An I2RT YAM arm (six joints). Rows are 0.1 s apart.
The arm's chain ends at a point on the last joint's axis. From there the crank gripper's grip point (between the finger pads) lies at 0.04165 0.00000 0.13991 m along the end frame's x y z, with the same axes.
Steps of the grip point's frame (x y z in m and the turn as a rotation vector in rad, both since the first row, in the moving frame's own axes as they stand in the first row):
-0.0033 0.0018 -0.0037 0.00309 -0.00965 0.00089
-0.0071 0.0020 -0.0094 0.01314 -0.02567 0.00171
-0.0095 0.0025 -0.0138 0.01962 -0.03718 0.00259
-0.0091 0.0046 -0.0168 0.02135 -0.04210 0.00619
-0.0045 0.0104 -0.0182 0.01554 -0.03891 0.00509
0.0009 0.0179 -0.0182 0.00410 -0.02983 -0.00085
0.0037 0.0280 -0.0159 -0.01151 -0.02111 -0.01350
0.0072 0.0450 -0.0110 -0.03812 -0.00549 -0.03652
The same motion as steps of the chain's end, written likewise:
-0.0019 0.0022 -0.0041 0.00309 -0.00965 0.00089
-0.0035 0.0038 -0.0104 0.01314 -0.02567 0.00171
-0.0043 0.0052 -0.0152 0.01962 -0.03718 0.00259
-0.0032 0.0074 -0.0184 0.02135 -0.04210 0.00619
0.0010 0.0124 -0.0197 0.01554 -0.03891 0.00509
0.0051 0.0185 -0.0194 0.00410 -0.02983 -0.00085
0.0067 0.0269 -0.0167 -0.01151 -0.02111 -0.01350
0.0079 0.0412 -0.0112 -0.03812 -0.00549 -0.03652

